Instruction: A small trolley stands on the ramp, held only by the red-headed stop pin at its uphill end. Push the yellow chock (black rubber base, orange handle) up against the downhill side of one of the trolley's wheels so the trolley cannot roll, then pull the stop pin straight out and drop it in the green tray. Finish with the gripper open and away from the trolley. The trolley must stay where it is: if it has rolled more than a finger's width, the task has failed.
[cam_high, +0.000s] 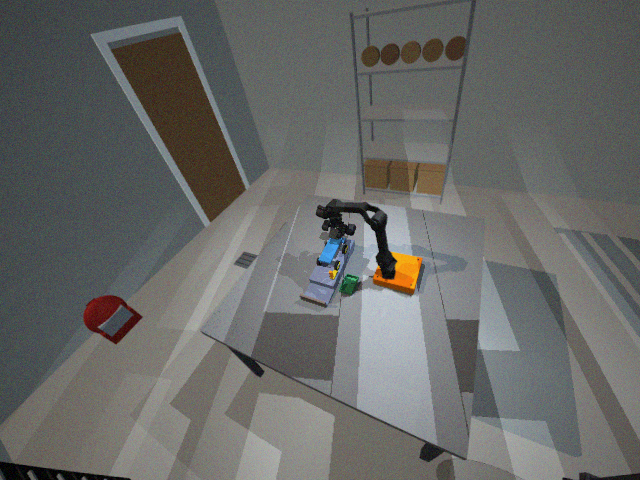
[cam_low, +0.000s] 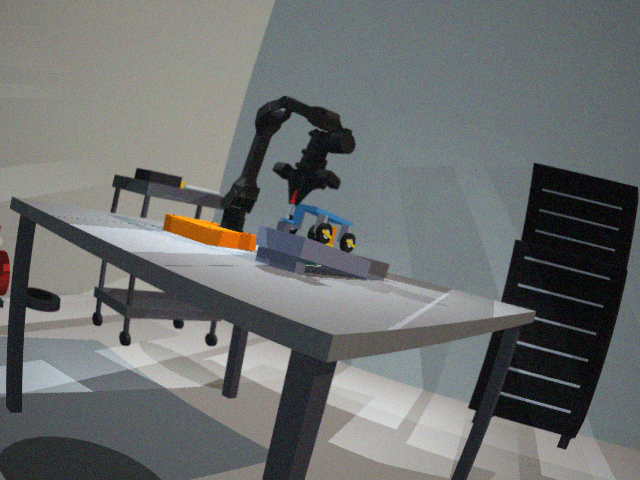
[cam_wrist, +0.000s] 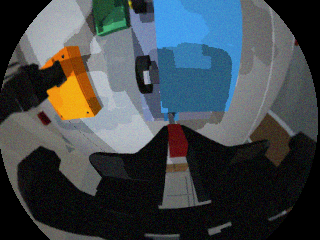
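Right now my gripper tip is 9 cm past the green tray, 22 cm to the right of it and 17 cm above it. Also, from my gripper tip: red-headed stop pin: right at my gripper tip; then grey ramp: 4 cm ahead, 11 cm to the left, 11 cm below; then blue trolley: 3 cm ahead, 11 cm to the left, 5 cm below.
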